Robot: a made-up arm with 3 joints. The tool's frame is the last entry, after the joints. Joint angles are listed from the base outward. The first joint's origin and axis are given. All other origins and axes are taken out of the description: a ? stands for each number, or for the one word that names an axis. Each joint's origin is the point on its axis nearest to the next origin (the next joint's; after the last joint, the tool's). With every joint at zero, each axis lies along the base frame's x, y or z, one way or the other. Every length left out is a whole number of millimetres.
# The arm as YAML. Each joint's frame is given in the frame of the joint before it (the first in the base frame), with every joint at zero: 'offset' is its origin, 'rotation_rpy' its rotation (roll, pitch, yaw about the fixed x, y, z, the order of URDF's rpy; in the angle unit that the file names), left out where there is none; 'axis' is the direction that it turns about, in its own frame. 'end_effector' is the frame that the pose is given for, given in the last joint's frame.
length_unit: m
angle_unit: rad
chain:
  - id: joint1
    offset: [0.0, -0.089, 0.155]
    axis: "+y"
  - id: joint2
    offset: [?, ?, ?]
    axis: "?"
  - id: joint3
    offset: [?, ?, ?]
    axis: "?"
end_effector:
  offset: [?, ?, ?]
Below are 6 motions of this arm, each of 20 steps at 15 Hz.
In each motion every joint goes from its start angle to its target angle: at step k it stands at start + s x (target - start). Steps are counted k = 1, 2, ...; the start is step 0. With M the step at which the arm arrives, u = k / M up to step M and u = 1 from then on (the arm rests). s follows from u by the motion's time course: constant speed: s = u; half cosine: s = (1 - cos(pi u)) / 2; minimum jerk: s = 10 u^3 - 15 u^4 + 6 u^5.
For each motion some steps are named. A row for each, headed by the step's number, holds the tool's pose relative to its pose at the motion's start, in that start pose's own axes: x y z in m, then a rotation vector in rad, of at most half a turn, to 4 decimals.
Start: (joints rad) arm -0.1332 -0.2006 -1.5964
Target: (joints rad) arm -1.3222 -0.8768 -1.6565
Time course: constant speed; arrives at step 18
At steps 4, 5, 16, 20:
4: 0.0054 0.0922 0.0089 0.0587 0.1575 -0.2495
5: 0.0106 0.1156 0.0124 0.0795 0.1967 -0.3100
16: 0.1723 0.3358 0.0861 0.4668 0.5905 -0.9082
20: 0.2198 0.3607 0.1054 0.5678 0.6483 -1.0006

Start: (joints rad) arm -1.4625 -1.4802 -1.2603
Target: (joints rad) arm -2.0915 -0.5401 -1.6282
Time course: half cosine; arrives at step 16
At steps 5, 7, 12, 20:
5: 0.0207 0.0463 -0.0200 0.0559 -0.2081 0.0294
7: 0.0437 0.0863 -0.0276 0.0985 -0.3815 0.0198
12: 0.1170 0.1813 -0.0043 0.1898 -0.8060 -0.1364
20: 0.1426 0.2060 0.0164 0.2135 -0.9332 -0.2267

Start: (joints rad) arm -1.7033 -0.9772 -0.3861
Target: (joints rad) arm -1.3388 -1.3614 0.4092
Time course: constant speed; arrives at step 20
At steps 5, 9, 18, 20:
5: 0.0164 0.0133 0.0605 0.1207 0.0725 -0.0787
9: 0.0366 0.0222 0.1078 0.2132 0.1137 -0.1526
18: 0.0978 0.0356 0.2079 0.4068 0.1447 -0.3398
20: 0.1131 0.0372 0.2288 0.4468 0.1394 -0.3829

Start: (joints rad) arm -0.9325 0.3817 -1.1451
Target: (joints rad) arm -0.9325 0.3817 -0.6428
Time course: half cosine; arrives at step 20
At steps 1, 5, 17, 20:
1: 0.0000 0.0003 0.0007 0.0031 0.0000 0.0000
5: 0.0000 0.0076 0.0166 0.0736 0.0000 0.0000
17: 0.0000 0.0262 0.1138 0.4749 0.0000 0.0000
20: 0.0000 0.0260 0.1206 0.5023 0.0000 0.0000

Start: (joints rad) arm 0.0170 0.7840 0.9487
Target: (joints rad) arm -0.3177 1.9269 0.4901
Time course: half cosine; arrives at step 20
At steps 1, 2, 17, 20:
1: -0.0017 -0.0009 -0.0014 -0.0043 0.0049 0.0053
2: -0.0068 -0.0036 -0.0055 -0.0171 0.0193 0.0211
17: -0.2013 -0.2628 -0.0938 -0.7124 0.6683 0.8675
20: -0.2054 -0.2820 -0.0910 -0.7524 0.7039 0.9207

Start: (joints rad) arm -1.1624 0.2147 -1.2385
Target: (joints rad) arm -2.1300 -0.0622 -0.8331
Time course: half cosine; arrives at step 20
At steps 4, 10, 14, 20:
4: 0.0080 0.0298 -0.0020 0.0202 -0.0064 -0.0941
10: 0.0748 0.1414 -0.0114 0.1283 -0.0782 -0.4920
14: 0.1494 0.1984 -0.0154 0.2243 -0.1788 -0.7746
20: 0.2090 0.2228 -0.0150 0.2970 -0.2751 -0.9661

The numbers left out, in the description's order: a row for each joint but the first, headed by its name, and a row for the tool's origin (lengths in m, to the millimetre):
joint2: xyz -0.303 0.0 0.156, axis +z
joint3: xyz -0.013 -0.034 0.0, axis +x
tool: xyz 0.0 0.222 -0.111

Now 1 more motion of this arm.
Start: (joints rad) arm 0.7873 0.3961 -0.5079
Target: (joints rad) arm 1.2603 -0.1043 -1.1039
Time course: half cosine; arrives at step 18
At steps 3, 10, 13, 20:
3: 0.0019 -0.0092 0.0014 -0.0282 0.0423 -0.0141
10: -0.0017 -0.0896 0.0131 -0.2764 0.3947 -0.0562
13: -0.0116 -0.1311 0.0240 -0.4026 0.5616 -0.0338
20: -0.0207 -0.1649 0.0368 -0.5031 0.6891 0.0012

